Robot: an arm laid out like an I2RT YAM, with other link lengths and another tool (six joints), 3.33 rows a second.
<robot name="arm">
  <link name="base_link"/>
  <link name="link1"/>
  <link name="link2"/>
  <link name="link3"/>
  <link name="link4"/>
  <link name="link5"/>
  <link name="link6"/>
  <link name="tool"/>
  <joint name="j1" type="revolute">
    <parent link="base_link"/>
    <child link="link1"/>
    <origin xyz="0 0 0.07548" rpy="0 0 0"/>
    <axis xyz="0 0 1"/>
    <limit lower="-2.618" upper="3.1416"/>
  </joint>
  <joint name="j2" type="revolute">
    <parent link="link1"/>
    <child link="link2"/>
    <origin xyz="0.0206 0.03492 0.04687" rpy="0 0 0"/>
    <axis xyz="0 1 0"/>
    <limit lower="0" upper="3.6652"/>
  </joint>
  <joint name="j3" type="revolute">
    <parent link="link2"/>
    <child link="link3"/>
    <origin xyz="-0.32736 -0.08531 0" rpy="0 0 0"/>
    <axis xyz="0 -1 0"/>
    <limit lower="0" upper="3.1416"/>
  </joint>
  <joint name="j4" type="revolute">
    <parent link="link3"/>
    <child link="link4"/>
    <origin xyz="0.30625 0.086 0.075" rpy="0 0 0"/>
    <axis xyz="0 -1 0"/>
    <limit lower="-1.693" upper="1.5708"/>
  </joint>
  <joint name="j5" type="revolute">
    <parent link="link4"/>
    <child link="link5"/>
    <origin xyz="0.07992 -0.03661 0.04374" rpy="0 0 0"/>
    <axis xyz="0 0 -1"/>
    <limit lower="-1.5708" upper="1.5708"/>
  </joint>
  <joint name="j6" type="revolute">
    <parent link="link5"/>
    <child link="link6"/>
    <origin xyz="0.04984 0 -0.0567" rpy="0 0 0"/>
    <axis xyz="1 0 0"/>
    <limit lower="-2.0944" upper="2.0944"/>
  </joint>
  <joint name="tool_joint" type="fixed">
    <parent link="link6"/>
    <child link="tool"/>
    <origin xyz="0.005 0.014 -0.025" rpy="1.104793 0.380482 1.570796"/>
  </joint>
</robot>
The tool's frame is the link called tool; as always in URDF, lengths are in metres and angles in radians.
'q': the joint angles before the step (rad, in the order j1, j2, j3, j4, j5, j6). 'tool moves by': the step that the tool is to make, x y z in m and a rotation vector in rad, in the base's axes. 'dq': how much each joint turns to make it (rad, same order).
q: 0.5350, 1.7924, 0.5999, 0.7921, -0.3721, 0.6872
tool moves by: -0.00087, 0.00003, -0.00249, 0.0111, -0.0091, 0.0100
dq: 0.0000, 0.0110, -0.0073, 0.0321, -0.0111, 0.0008
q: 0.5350, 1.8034, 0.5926, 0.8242, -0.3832, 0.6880
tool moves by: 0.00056, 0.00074, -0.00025, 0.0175, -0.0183, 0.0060
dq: 0.0000, 0.0096, -0.0042, 0.0397, -0.0077, 0.0034
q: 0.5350, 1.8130, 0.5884, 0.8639, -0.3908, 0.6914
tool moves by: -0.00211, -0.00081, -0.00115, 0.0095, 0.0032, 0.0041
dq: 0.0000, 0.0019, -0.0091, 0.0163, -0.0073, 0.0084
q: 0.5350, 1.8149, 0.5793, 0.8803, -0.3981, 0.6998
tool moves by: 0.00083, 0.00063, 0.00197, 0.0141, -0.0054, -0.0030
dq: 0.0000, 0.0000, 0.0000, 0.0160, -0.0004, 0.0107
